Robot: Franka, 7 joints.
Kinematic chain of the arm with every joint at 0, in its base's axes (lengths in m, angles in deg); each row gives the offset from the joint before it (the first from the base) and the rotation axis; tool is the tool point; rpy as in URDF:
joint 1: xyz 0 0 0.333 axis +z
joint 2: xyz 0 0 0 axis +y
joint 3: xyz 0 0 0.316 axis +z
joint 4: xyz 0.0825 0 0 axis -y
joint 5: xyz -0.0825 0 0.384 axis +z
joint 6: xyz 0 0 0 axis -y
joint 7: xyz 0.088 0 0 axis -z
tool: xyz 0 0 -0.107 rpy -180 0 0
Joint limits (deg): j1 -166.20..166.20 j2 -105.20..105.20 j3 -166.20..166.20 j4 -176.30..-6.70 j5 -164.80..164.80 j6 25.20..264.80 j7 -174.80..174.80
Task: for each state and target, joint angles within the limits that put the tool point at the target. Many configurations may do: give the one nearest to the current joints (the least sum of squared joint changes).
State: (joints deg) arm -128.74 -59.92 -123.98 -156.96 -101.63 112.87 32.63
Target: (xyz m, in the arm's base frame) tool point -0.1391 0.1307 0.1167
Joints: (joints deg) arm -145.07 -48.85 -106.59 -174.77 -95.95 106.06 32.63
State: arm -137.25 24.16 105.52 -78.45 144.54 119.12 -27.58
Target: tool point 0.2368 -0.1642 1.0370
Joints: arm -137.46 38.93 145.05 -83.97 138.31 106.71 -27.58
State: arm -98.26 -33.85 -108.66 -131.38 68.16 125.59 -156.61
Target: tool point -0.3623 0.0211 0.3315
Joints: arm -115.48 -50.20 -88.67 -153.93 63.94 101.41 -156.61
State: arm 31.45 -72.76 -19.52 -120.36 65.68 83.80 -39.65
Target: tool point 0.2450 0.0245 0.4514
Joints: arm 19.68 -53.10 -35.16 -162.39 49.81 83.76 -39.65
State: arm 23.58 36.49 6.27 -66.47 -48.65 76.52 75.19
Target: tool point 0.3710 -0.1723 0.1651
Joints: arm 3.03 39.34 -14.72 -119.21 -39.46 58.07 75.19
